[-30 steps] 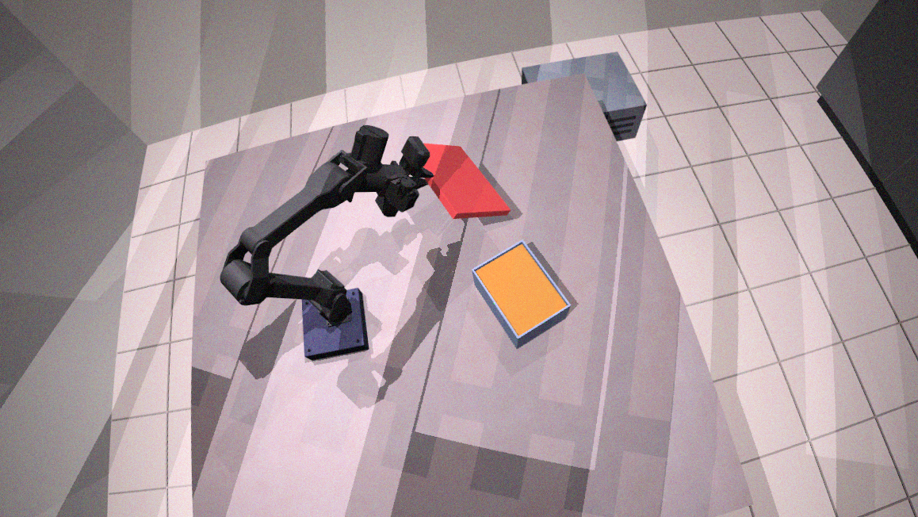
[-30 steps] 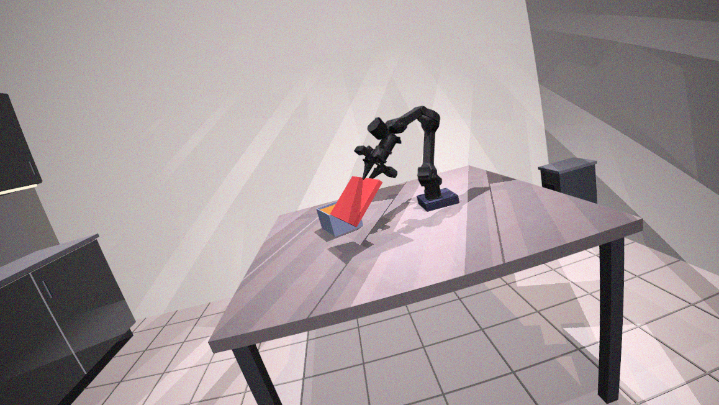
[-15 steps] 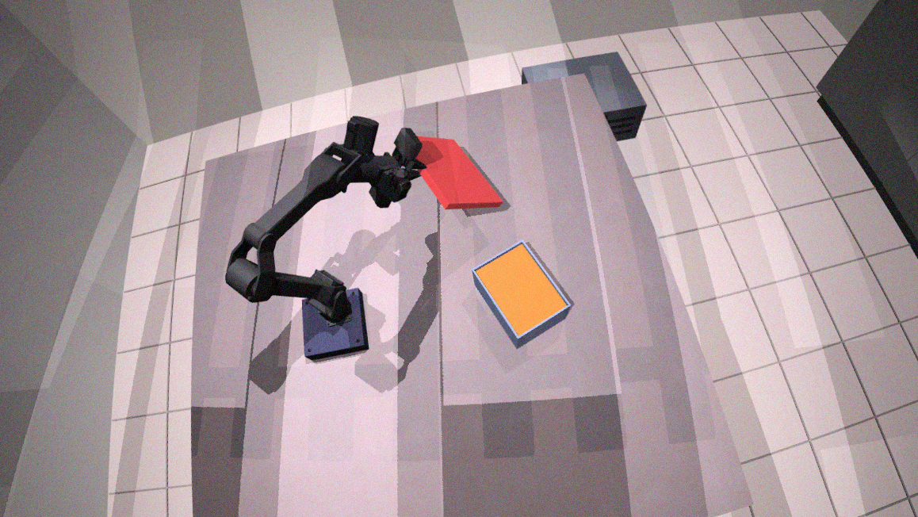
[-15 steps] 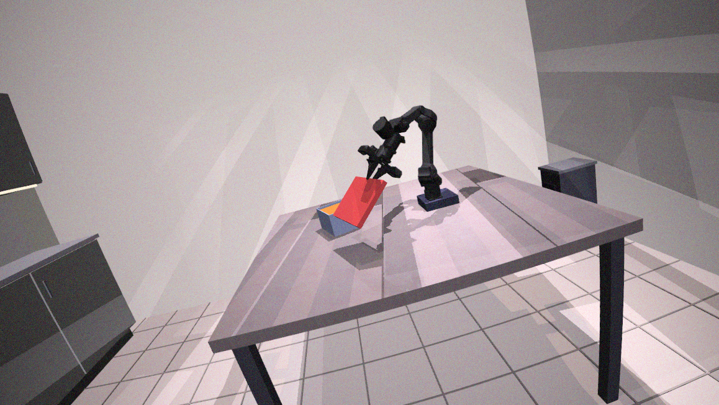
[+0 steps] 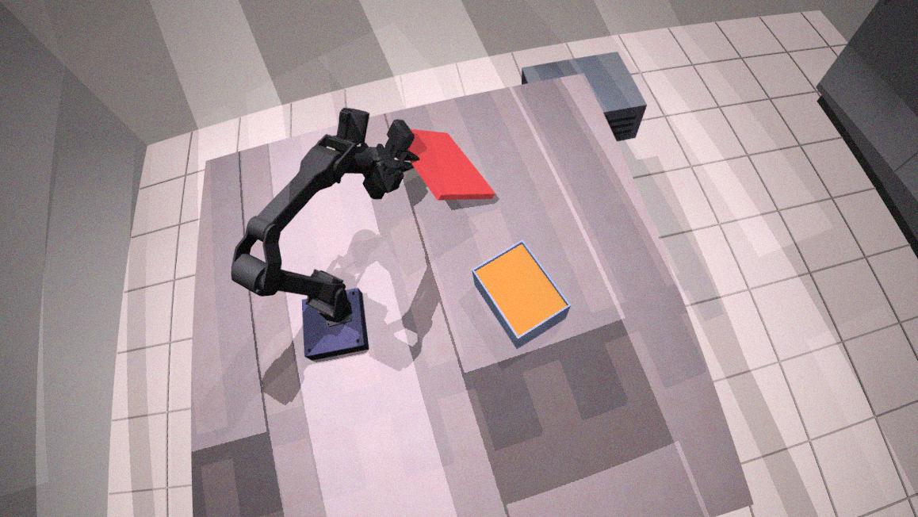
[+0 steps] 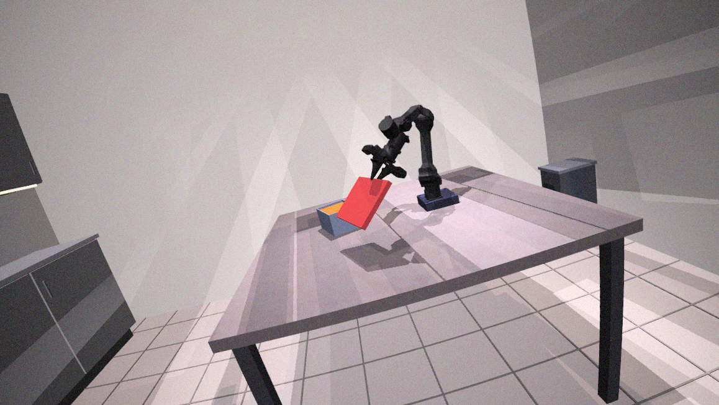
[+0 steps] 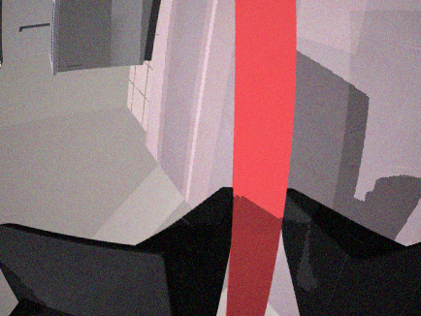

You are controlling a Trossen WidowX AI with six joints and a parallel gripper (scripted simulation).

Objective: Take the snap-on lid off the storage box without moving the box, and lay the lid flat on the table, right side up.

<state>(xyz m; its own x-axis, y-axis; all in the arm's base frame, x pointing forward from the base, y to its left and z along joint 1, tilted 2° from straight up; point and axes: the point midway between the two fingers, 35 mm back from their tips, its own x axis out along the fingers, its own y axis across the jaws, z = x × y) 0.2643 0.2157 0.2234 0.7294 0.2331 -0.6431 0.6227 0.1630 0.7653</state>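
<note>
The red lid is 6 cm ahead of my gripper tip, 2 cm to the left of it and 5 cm below it. Also, from my gripper tip: storage box (15 cm ahead, 32 cm to the right, 18 cm below).
</note>
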